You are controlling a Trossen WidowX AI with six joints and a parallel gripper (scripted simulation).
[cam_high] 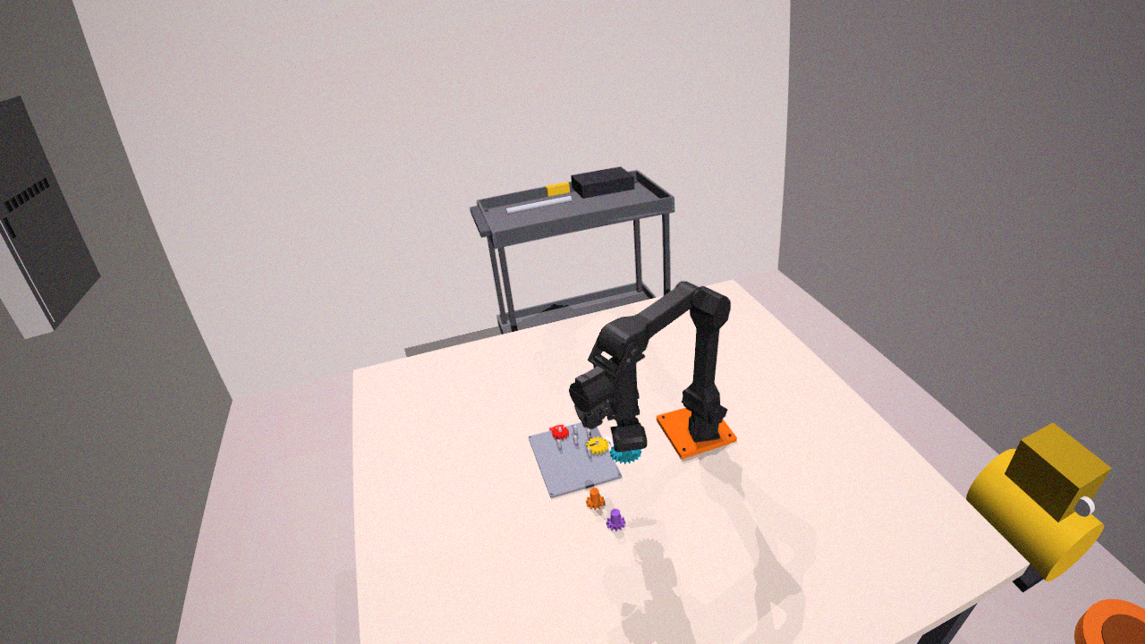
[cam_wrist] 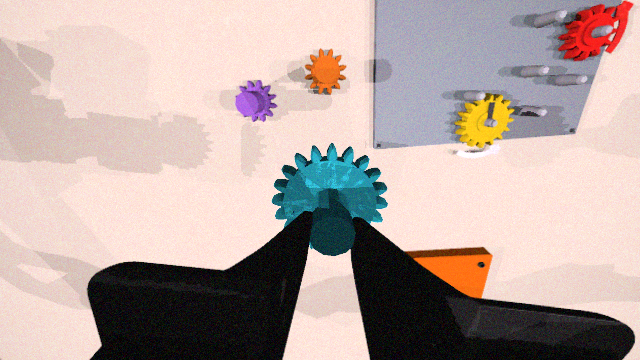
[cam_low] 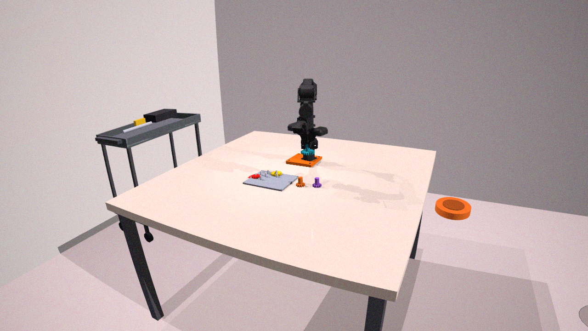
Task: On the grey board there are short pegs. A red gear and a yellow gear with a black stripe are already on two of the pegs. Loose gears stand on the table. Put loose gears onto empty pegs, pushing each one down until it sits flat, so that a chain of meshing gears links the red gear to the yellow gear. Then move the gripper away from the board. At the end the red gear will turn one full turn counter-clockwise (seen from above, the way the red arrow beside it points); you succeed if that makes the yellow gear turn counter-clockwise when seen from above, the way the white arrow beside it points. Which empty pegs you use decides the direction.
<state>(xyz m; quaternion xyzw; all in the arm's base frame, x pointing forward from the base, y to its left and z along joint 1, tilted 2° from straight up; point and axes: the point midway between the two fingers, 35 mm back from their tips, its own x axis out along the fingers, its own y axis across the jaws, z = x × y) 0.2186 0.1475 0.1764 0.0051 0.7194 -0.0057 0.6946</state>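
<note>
Now: gripper tip 22 cm to the left of the red gear, 15 cm above it and 13 cm short of it. Also, from my gripper tip: small purple gear 15 cm below, 8 cm to the left, 4 cm ahead; small orange gear 15 cm below, 7 cm ahead, 1 cm to the left; teal gear 1 cm below.
</note>
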